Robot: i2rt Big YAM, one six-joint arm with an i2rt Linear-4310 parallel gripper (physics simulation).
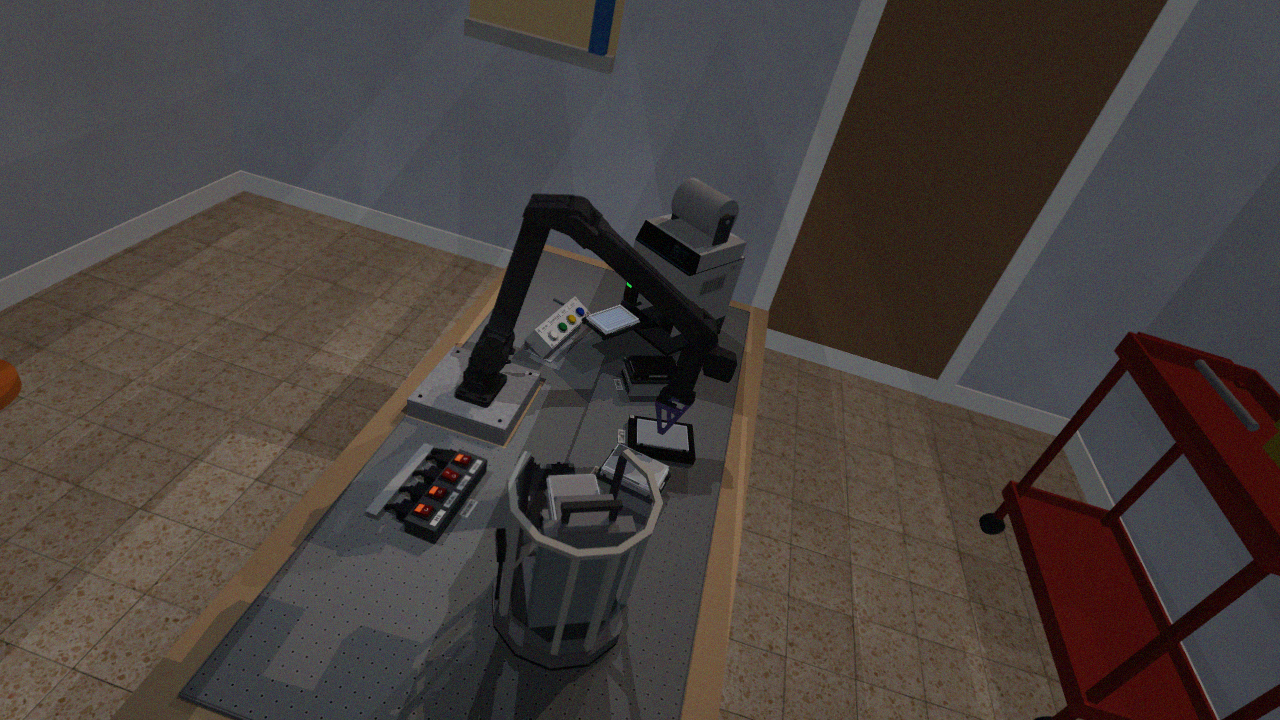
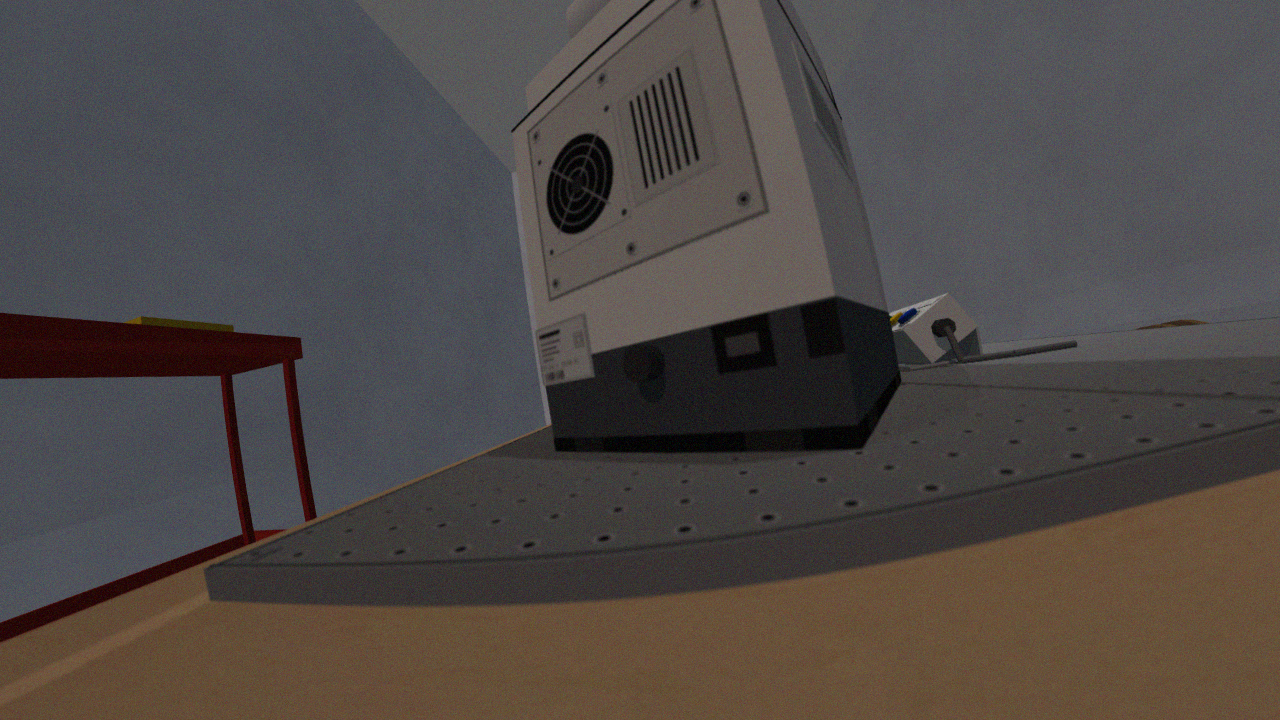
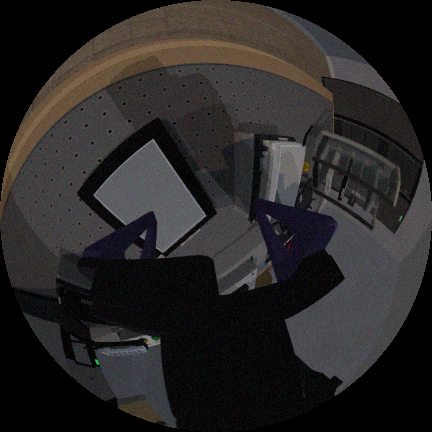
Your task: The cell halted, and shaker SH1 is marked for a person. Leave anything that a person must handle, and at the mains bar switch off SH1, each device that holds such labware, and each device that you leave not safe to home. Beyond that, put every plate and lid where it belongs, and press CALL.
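Places are measured from the arm's base along level axes (x up, y left, z back), in millimetres.
Pixels of known places: gripper, fingertip midpoint: (image 1: 665,429) (image 3: 204,209); arm's base at its link origin: (image 1: 481,388).
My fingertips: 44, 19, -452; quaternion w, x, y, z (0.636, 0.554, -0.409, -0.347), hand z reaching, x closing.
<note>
For each thing: its top centre in the pictures, then the offset to it from my fingertips, as dx, dy, dz. "spot": a spot on its surface instead.
- black-rimmed station with a pale flat top, surface spot: (image 3: 150,192) (image 1: 669,437) spot: -52, +36, -16
- low black device at its top centre: (image 3: 92,315) (image 1: 654,365) -12, +244, +80
- pale plate-like piece at its top centre: (image 1: 613,317) (image 3: 124,352) +34, +336, +231
- button box at its top centre: (image 2: 903,306) (image 1: 561,314) (image 3: 154,344) +3, +317, +374
- mains bar at a spot on its surface: (image 1: 454,501) spot: -41, -356, +352
- tall light instrument at its top centre: (image 1: 707,189) +375, +557, +89
- clear ribbed round enclosure at its top centre: (image 1: 586,482) (image 3: 389,202) +261, -467, +86
My gripper (image 1: 671,415) (image 3: 204,209) is open and empty, with purple fingers. It hangs above the table near a black-rimmed station with a pale flat top (image 1: 662,437) (image 3: 150,192). A white device (image 1: 637,467) (image 3: 290,167) stands beside that station. A low black device (image 1: 648,369) stands on its other side. A pale plate-like piece (image 1: 613,319) (image 3: 124,351) lies on a raised holder near the button box (image 1: 559,327) (image 2: 939,326). The mains bar (image 1: 454,501) has several rocker switches; the second from the far end looks darker than the others. I cannot read which device is SH1.
A tall light instrument (image 1: 689,257) (image 2: 680,259) stands at the far end. A clear ribbed round enclosure (image 1: 572,573) (image 3: 357,175) with pale items inside stands at the near end. The arm's base plate (image 1: 438,407) is at the table's left edge. A red cart (image 1: 1078,407) (image 2: 161,346) stands off the table.
</note>
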